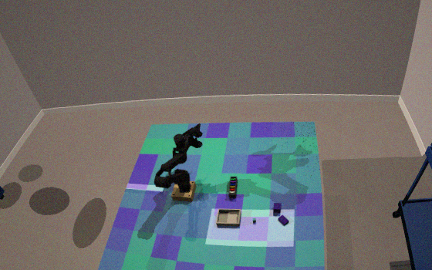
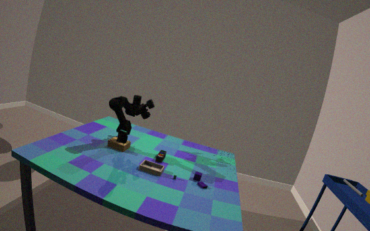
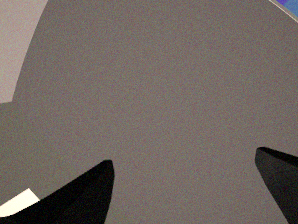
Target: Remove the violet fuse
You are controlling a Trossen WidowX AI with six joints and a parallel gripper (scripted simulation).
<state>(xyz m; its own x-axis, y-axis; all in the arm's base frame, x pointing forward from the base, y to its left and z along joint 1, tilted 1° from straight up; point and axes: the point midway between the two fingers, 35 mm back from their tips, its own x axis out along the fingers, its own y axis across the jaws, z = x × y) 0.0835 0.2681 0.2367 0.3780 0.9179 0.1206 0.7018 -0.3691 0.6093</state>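
Right now the violet fuse is 200 mm ahead of my gripper tip, 270 mm to the right of it and 250 mm below it.
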